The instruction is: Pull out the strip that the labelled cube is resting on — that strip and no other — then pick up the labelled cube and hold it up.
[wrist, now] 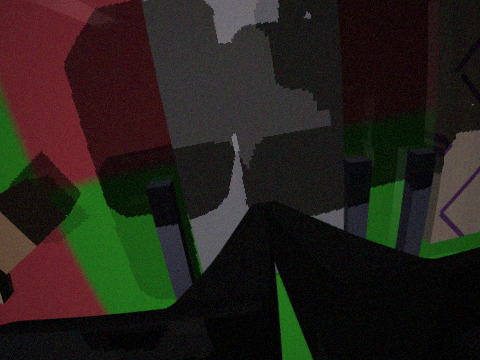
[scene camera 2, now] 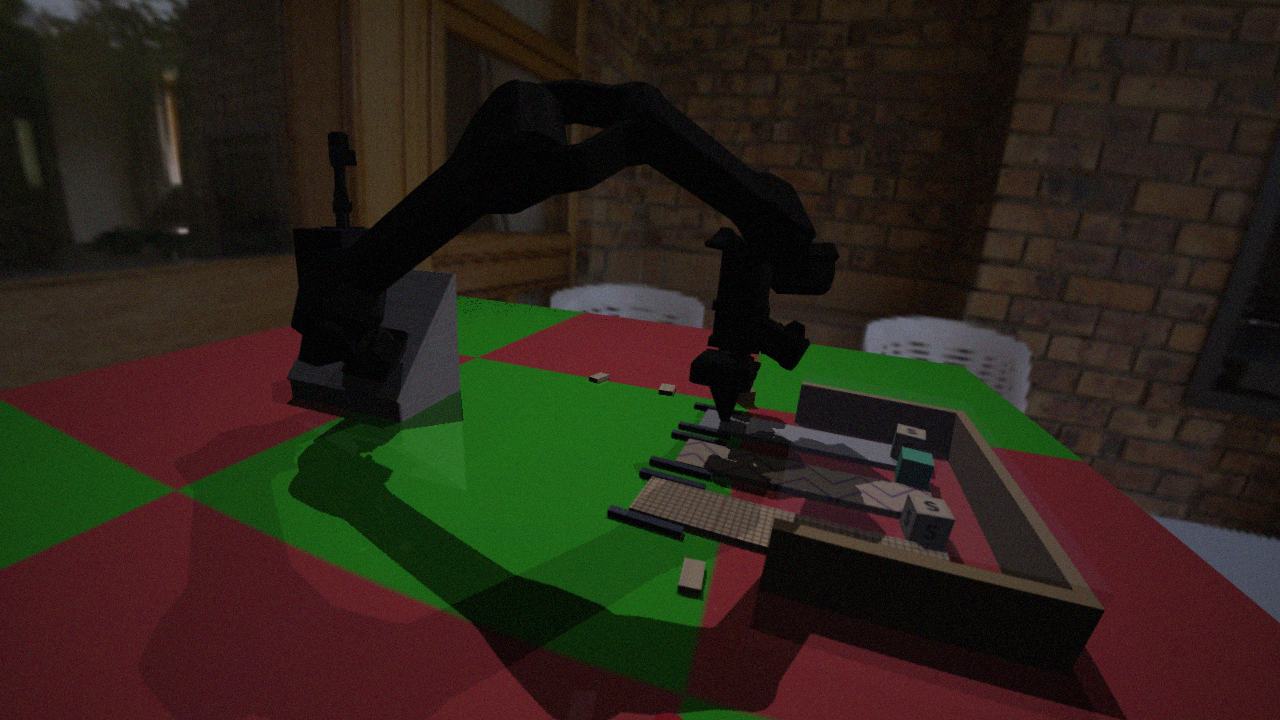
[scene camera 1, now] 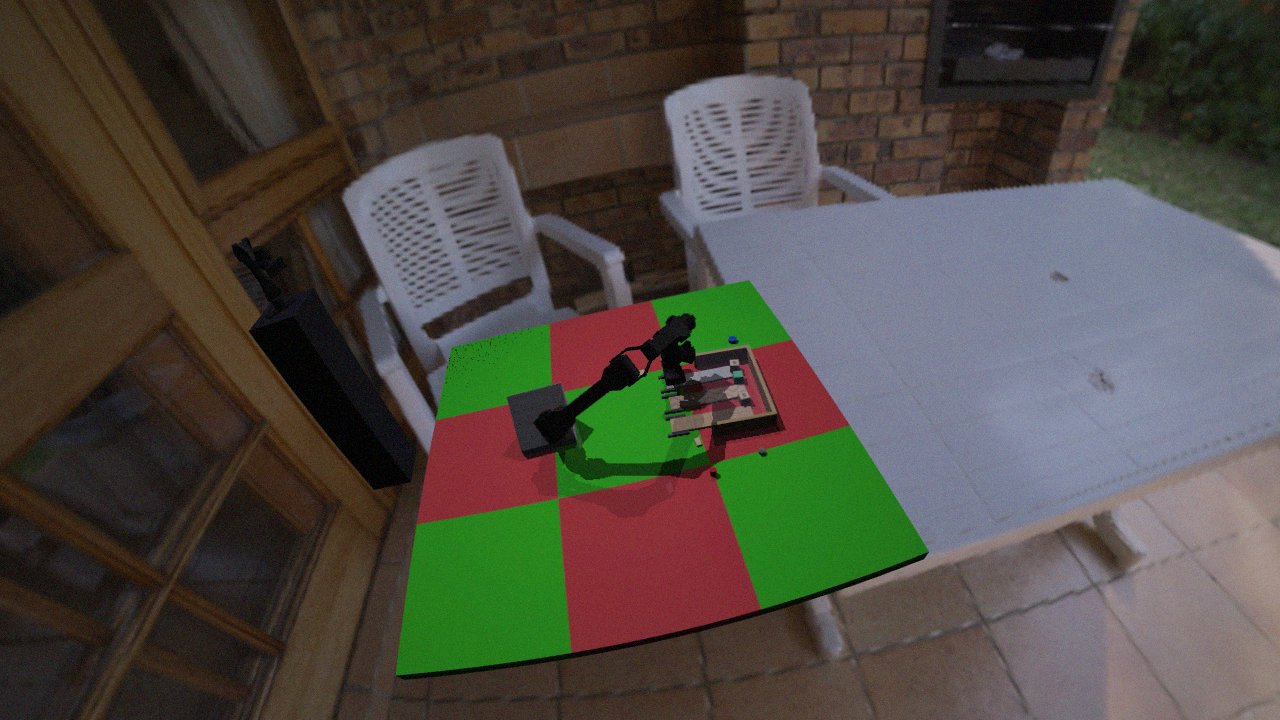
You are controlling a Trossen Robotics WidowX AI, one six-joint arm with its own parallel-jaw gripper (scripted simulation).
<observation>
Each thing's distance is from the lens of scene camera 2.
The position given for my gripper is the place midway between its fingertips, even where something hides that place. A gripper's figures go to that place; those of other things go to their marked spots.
my gripper [scene camera 2: 724, 420]: 57 cm
tan checked strip [scene camera 2: 733, 520]: 39 cm
</observation>
